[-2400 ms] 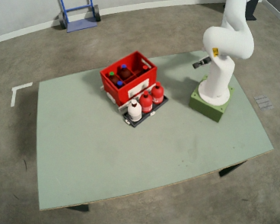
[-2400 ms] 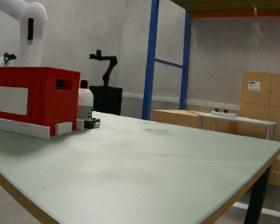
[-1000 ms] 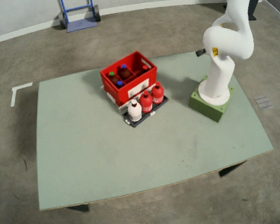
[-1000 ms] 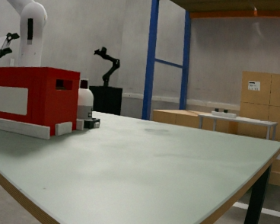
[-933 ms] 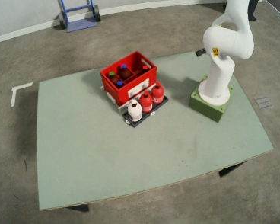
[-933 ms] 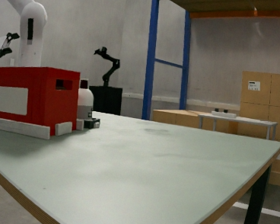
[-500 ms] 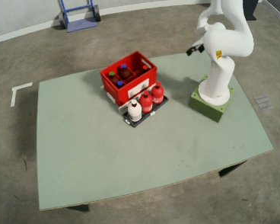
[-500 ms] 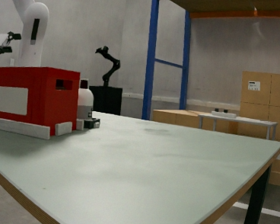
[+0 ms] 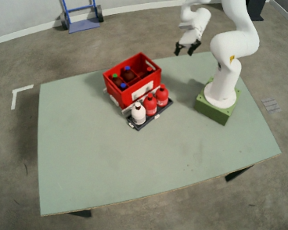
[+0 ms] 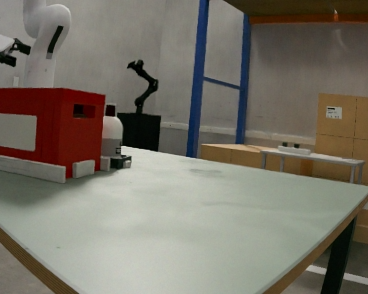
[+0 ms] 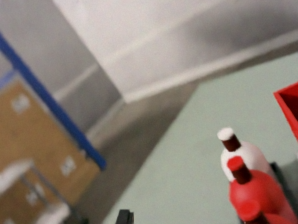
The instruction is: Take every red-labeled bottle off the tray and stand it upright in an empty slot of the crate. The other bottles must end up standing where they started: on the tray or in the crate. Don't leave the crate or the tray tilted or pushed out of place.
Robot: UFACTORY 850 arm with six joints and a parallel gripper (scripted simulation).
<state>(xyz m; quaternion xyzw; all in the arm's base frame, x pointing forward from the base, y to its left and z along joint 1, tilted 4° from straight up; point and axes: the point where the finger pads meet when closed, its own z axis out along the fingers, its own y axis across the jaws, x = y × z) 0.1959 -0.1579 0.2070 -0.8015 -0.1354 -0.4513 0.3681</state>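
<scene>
The white bottle is 270 mm ahead of my hand, 210 mm below it and 180 mm to the left of it. The rest, counted from my hand: red crate 270 mm ahead, 210 mm below, 30 mm to the right; dark grey tray 280 mm below, 200 mm ahead, 140 mm to the left; red-capped bottle 210 mm below, 120 mm ahead, 90 mm to the left.
</scene>
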